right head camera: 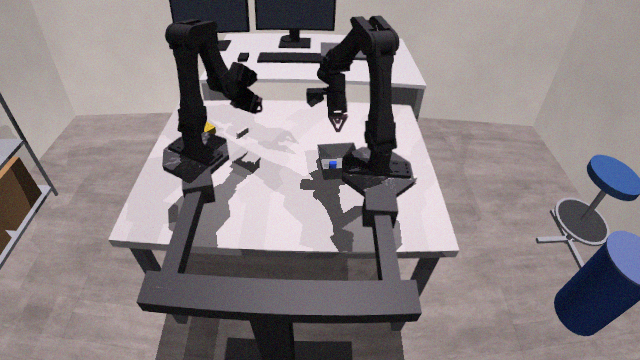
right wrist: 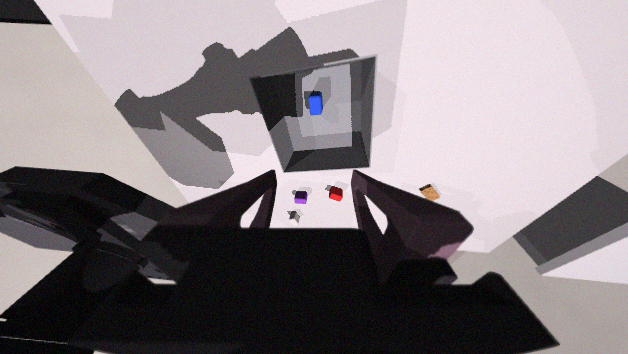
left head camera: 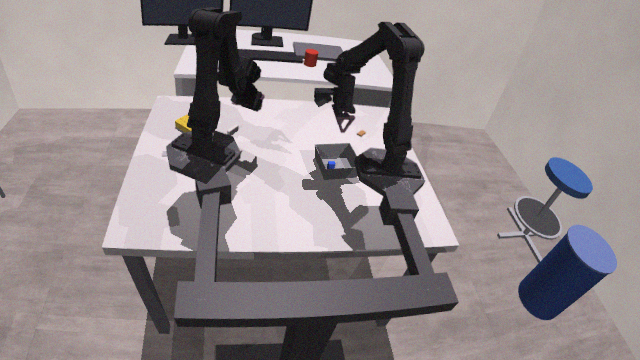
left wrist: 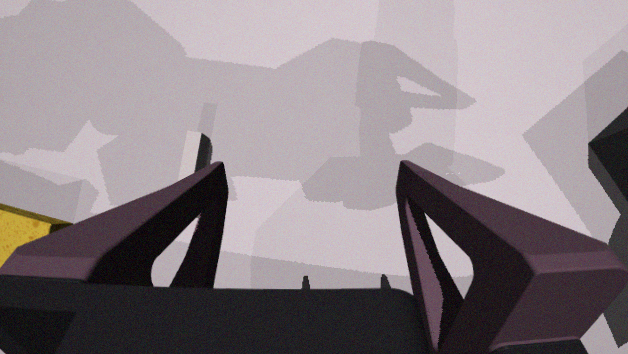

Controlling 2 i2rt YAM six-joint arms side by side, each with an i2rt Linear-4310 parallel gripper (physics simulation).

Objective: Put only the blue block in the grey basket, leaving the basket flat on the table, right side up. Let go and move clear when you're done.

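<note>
The grey basket stands flat and upright on the table, just left of the right arm's base in the head views. The blue block lies inside on its floor; no other object shows inside. My right gripper is open and empty, above the table beyond the basket's far side and apart from basket and block. My left gripper is open and empty, raised over the table's far left part.
A red block, a purple block and a small grey-white piece lie outside the basket. An orange piece lies nearby. A yellow object and a small dark-and-white piece lie left.
</note>
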